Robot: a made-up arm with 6 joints.
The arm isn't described. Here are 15 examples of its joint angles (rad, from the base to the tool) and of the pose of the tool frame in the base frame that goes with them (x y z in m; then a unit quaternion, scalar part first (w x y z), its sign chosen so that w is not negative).
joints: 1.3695 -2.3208 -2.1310 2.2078 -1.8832 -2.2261
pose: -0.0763 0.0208 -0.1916 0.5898 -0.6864 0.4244 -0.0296
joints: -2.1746 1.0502 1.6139 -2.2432 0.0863 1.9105
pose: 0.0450 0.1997 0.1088 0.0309 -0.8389 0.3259 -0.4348
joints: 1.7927 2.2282 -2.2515 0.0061 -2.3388 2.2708
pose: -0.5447 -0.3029 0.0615 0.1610 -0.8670 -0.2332 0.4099
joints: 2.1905 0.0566 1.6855 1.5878 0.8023 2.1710
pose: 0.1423 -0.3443 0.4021 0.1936 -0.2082 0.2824 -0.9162
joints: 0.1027 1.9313 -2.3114 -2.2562 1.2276 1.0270
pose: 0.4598 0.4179 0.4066 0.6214 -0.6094 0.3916 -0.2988
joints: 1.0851 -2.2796 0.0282 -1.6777 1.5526 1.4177
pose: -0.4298 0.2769 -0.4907 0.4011 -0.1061 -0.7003 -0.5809
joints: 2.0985 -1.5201 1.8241 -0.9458 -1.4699 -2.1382
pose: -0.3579 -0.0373 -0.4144 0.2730 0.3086 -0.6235 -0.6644
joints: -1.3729 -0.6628 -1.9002 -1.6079 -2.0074 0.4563
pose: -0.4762 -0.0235 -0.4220 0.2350 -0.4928 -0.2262 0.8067
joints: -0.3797 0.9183 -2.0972 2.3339 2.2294 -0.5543
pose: 0.0240 0.3498 -0.5815 0.2280 -0.9441 -0.2377 0.0141
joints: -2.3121 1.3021 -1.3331 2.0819 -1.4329 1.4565
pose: -0.0427 0.2244 0.1014 0.7276 -0.5626 0.0045 -0.3926
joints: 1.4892 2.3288 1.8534 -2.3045 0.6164 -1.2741
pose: -0.4376 -0.4588 -0.2359 0.1583 -0.9493 0.2492 0.1082
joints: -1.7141 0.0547 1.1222 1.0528 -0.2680 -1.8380
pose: -0.5212 0.0458 0.1633 0.3563 0.4042 -0.5740 -0.6166
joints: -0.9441 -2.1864 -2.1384 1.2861 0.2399 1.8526
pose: 0.6780 -0.1132 -0.2831 0.0356 0.6899 -0.5518 0.4673
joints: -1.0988 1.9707 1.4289 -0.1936 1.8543 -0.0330
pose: 0.5102 -0.4907 0.2811 0.5811 0.7133 0.3792 0.0985
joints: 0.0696 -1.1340 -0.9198 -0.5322 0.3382 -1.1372
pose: -0.3338 -0.1396 -0.5089 0.4955 -0.4188 -0.2437 0.7209
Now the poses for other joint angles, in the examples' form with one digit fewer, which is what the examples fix.
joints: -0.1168 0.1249 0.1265 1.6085 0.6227 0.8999
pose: -0.348 0.364 -0.130 0.755 -0.457 -0.468 -0.039
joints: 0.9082 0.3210 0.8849 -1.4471 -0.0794 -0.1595
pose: 0.096 -0.172 0.255 0.446 0.805 -0.029 -0.391
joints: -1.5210 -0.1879 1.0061 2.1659 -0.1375 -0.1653
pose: -0.342 -0.152 -0.127 0.048 0.830 0.300 -0.467
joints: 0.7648 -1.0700 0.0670 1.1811 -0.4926 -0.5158
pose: 0.130 0.073 -0.610 0.379 -0.620 0.633 -0.267
